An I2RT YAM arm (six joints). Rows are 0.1 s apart.
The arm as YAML. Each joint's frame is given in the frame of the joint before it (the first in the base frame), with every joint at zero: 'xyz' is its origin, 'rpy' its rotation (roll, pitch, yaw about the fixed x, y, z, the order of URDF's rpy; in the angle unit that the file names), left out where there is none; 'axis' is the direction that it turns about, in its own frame. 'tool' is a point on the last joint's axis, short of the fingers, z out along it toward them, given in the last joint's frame.
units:
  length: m
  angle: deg
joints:
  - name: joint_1
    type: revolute
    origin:
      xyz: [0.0, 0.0, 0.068]
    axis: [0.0, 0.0, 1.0]
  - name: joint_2
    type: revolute
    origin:
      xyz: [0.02, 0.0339, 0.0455]
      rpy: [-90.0, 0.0, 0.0]
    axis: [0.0, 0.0, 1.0]
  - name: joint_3
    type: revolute
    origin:
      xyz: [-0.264, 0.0, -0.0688]
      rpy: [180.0, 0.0, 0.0]
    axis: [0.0, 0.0, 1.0]
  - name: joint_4
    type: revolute
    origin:
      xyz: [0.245, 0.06, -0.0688]
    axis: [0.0, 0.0, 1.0]
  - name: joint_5
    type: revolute
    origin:
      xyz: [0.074, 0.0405, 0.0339]
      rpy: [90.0, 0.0, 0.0]
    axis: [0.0, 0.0, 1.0]
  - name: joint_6
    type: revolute
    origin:
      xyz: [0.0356, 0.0, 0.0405]
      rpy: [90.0, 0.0, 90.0]
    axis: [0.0, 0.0, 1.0]
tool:
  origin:
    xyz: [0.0, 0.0, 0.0]
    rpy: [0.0, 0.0, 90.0]
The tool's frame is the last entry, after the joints.
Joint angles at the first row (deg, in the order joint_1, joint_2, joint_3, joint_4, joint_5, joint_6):
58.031 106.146 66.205 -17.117 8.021 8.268
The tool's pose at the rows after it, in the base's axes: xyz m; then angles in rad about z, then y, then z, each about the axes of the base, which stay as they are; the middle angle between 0 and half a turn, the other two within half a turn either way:
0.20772 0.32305 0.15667 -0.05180 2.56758 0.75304
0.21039 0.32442 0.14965 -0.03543 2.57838 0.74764
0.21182 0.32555 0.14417 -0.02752 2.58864 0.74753
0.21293 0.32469 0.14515 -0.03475 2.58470 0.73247
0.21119 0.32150 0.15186 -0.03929 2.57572 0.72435
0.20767 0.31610 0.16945 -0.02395 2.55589 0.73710
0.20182 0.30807 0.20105 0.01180 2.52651 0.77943
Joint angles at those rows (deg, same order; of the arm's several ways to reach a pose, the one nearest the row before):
57.998 108.036 67.097 -17.054 8.001 9.586
57.762 109.390 67.324 -16.545 7.904 10.671
57.656 110.418 67.498 -16.259 7.723 11.117
57.486 110.269 67.498 -16.269 8.130 11.273
57.482 108.777 67.025 -16.840 8.488 11.338
57.480 105.515 66.796 -18.662 8.359 11.425
57.480 100.419 67.667 -22.686 7.357 11.206

